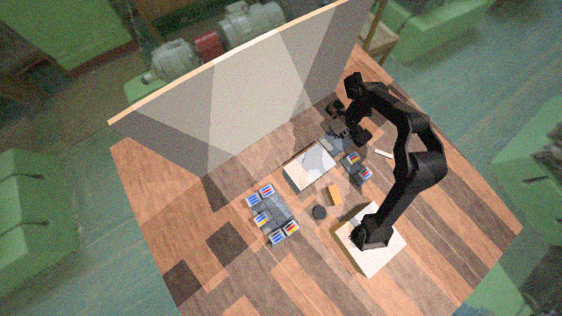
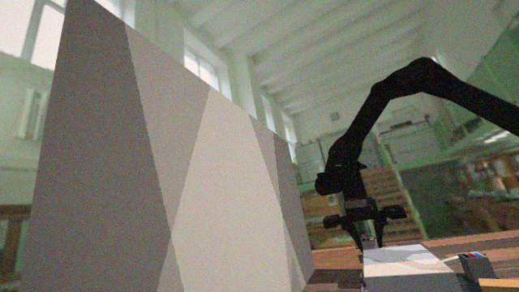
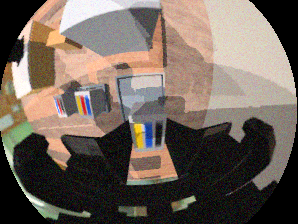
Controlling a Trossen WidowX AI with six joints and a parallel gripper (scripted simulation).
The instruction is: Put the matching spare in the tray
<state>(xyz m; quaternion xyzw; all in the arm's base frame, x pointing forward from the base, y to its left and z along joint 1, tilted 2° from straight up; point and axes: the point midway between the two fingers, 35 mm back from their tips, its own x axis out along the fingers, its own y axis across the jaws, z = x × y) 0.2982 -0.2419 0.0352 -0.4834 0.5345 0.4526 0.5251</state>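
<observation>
Right now my gripper tip is 60 mm above the grey tray and 10 mm past it. Also, from my gripper tip: grey panel 220 mm ahead, 170 mm to the left, 160 mm above; then mounted unit 210 mm to the left, 10 mm below, 10 mm behind.
</observation>
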